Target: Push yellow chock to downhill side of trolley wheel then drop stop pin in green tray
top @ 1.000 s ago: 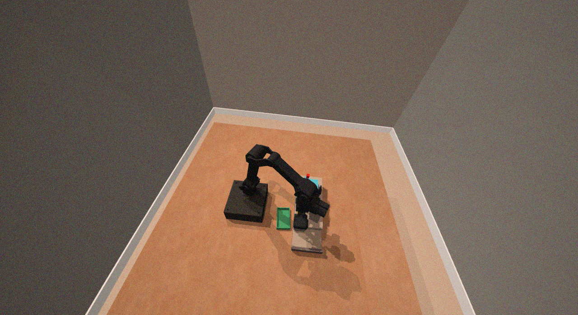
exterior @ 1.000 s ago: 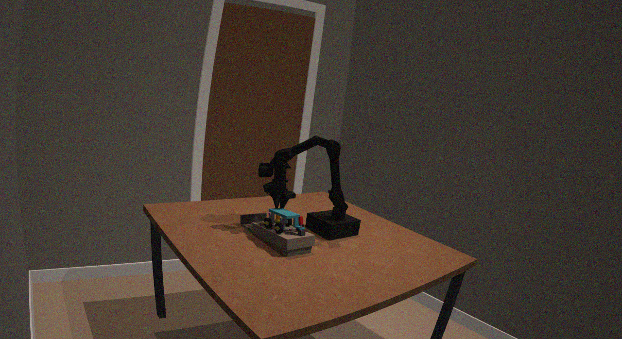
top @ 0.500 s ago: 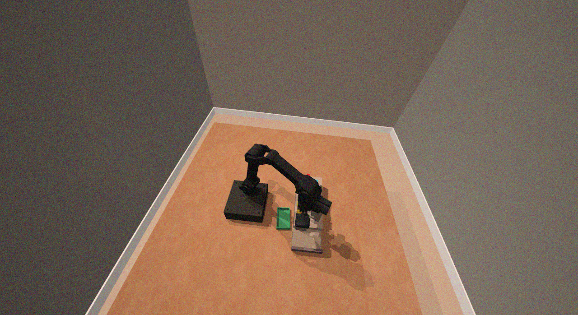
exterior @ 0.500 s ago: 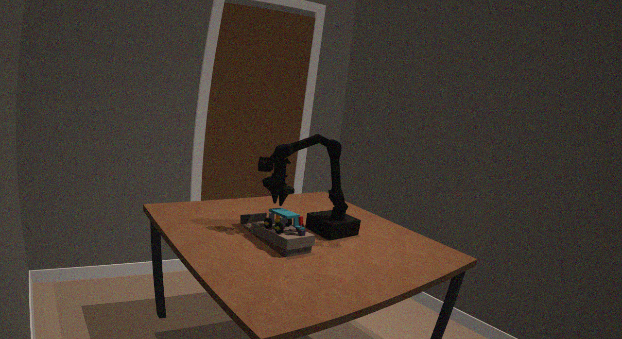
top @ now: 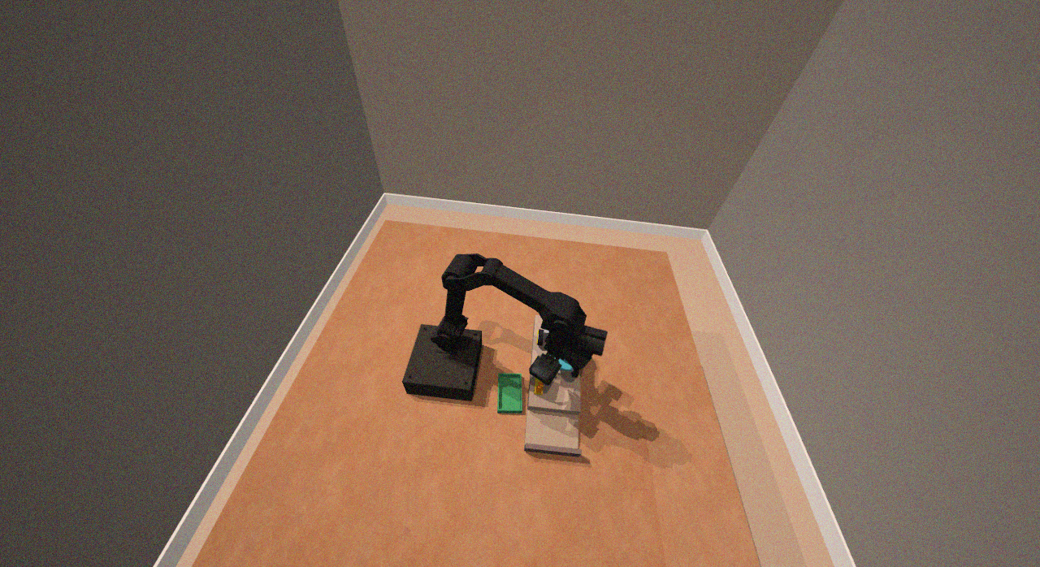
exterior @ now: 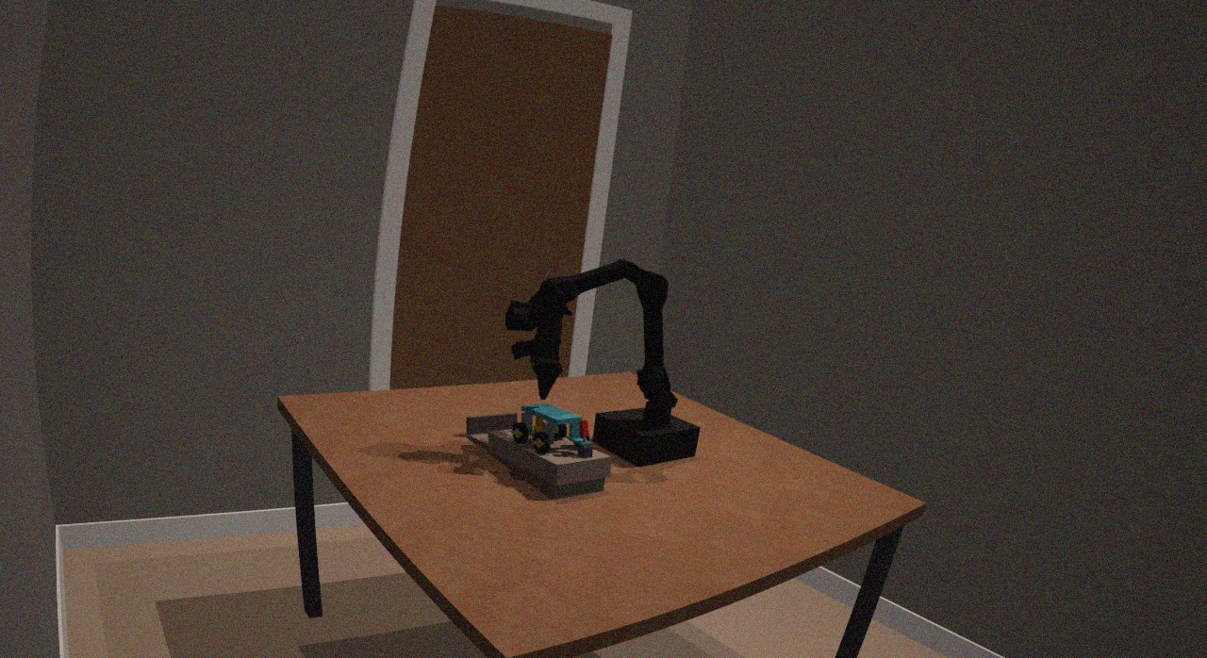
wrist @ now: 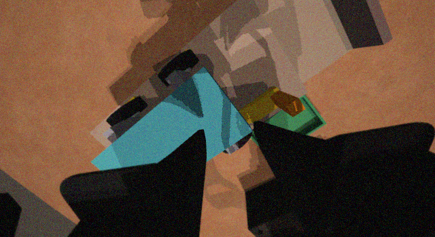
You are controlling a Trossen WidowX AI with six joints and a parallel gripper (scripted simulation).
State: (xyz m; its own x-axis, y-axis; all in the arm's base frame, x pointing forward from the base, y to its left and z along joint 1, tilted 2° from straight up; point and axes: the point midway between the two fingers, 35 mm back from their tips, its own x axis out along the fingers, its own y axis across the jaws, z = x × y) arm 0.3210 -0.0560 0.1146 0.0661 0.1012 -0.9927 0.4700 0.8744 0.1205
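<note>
Now: the red-headed stop pin 170 mm to the left of my gripper tip, 40 mm below it and 10 mm behind it. Round my gripper tip: trolley 70 mm to the left, 50 mm below, 10 mm ahead; then yellow chock 80 mm below, 30 mm to the right, 30 mm behind; then grey ramp 120 mm below, 60 mm to the left, 10 mm ahead.
</note>
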